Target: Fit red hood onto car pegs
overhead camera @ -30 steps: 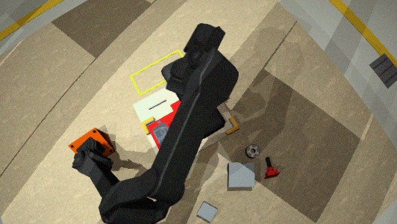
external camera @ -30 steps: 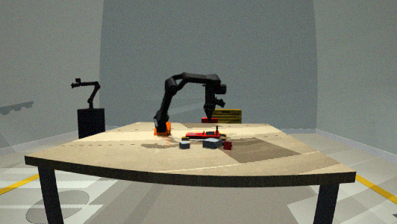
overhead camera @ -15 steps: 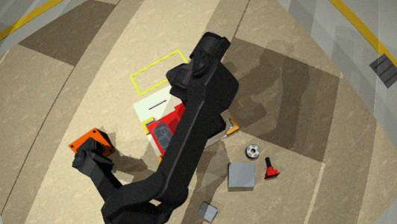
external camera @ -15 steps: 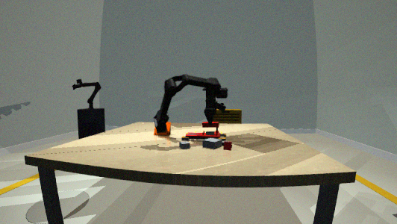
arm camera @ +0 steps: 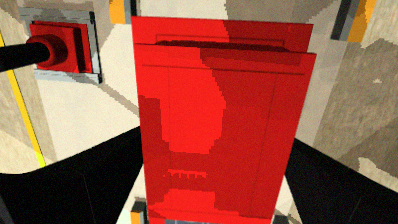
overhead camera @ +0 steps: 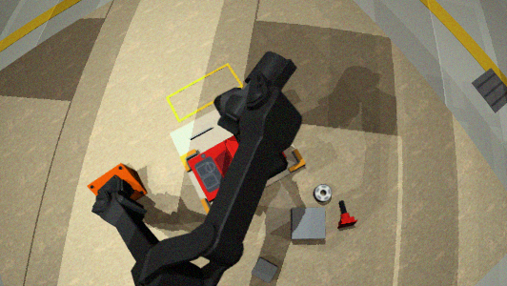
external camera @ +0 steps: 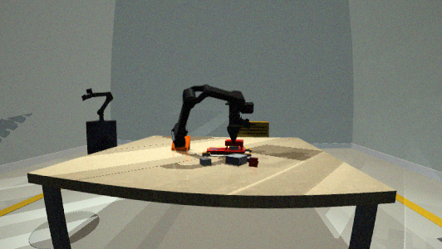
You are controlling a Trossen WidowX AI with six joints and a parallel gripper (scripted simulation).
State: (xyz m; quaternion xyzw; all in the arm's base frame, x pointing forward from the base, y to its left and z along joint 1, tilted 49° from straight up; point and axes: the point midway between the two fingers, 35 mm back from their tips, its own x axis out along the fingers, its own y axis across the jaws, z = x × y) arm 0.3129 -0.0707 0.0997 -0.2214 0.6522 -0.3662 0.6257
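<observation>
The red hood is right at my gripper tip. The rest, counted from my gripper tip: pale jig plate 5 cm below, 2 cm to the left, 2 cm behind; then grey engine block 4 cm below, 1 cm to the left.
</observation>
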